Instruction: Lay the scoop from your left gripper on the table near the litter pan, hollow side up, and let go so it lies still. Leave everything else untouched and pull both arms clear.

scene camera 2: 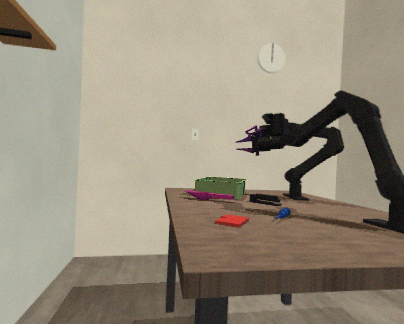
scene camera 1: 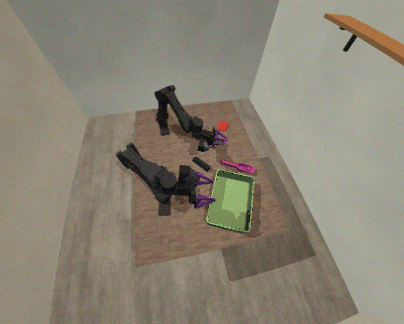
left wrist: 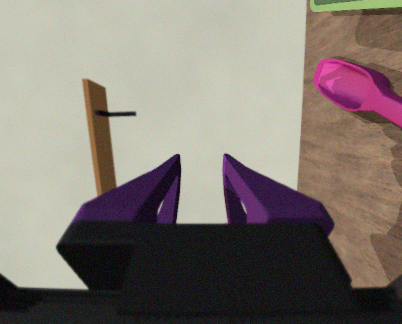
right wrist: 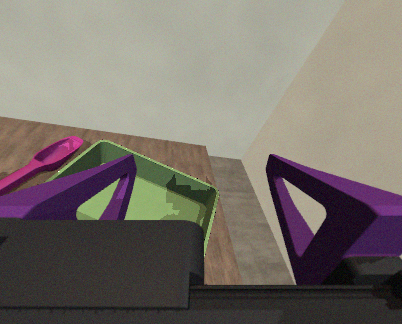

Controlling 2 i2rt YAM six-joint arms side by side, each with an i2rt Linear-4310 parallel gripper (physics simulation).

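Places are measured from the left arm's base along level axes (x ahead, y left, z up), in centimetres.
Pixels of known places: left gripper, fingertip midpoint: (scene camera 2: pixel 235 145) (scene camera 1: pixel 227 141) (left wrist: pixel 201 161); right gripper, fingertip midpoint: (scene camera 2: pixel 246 133) (scene camera 1: pixel 214 190) (right wrist: pixel 201 161); left arm's base at its link origin: (scene camera 2: pixel 402 230) (scene camera 1: pixel 163 126); right arm's base at its link origin: (scene camera 2: pixel 295 197) (scene camera 1: pixel 165 199).
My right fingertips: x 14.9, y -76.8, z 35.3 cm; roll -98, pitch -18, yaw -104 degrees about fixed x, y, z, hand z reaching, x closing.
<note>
Ahead of a thing's pixels: the offset from my right fingertips to its top centre.
The pink scoop {dx +28.8, dy +23.7, dz -32.0 cm} (scene camera 1: pixel 239 166) (scene camera 2: pixel 207 195) (left wrist: pixel 350 87) (right wrist: pixel 50 154) lies on the table beside the green litter pan {dx +14.6, dy +1.8, dz -27.0 cm} (scene camera 1: pixel 232 200) (scene camera 2: pixel 220 188) (left wrist: pixel 360 6) (right wrist: pixel 150 197), apart from it, with its hollow side facing up. My left gripper (scene camera 1: pixel 226 139) (scene camera 2: pixel 236 145) (left wrist: pixel 201 161) is raised well above the table, apart from the scoop; its fingers stand a small gap apart with nothing between them. My right gripper (scene camera 1: pixel 214 190) (right wrist: pixel 201 161) is wide open and empty, above the table at the pan's left edge in scene camera 1.
A black object {dx +4.9, dy +32.9, dz -31.3 cm} (scene camera 1: pixel 201 164) (scene camera 2: pixel 265 199) lies left of the scoop in scene camera 1. A red flat block {dx +33.1, dy +63.9, dz -34.0 cm} (scene camera 1: pixel 223 126) (scene camera 2: pixel 232 220) and a blue tool {dx +14.6, dy +61.0, dz -32.6 cm} (scene camera 2: pixel 283 213) lie on the table. A wooden shelf (scene camera 1: pixel 370 35) (left wrist: pixel 100 140) is on the wall.
</note>
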